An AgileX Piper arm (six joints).
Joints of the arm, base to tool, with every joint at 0 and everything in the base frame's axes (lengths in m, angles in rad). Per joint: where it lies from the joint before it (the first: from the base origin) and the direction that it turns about. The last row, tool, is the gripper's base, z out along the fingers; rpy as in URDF.
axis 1: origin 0 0 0.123 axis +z
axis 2: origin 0 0 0 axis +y
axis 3: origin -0.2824 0 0.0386 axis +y
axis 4: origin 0.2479 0 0.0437 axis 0.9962 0 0.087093
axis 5: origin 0 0 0 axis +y
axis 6: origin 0.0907 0 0.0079 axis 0.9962 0 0.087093
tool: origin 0 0 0 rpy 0 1.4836 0
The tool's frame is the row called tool.
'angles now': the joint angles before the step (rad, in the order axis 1, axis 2, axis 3, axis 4, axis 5, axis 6). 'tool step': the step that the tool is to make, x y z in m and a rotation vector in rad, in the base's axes. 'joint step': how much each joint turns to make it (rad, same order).
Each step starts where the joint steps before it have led.
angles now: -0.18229 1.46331 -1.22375 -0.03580 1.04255 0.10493
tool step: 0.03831 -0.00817 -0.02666 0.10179 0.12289 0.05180
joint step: -0.02981 0.18781 -0.12223 0.10893 0.07678 -0.10494
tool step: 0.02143 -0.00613 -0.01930 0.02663 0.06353 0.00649
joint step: -0.00804 0.10862 -0.06887 0.01549 0.02930 -0.01624
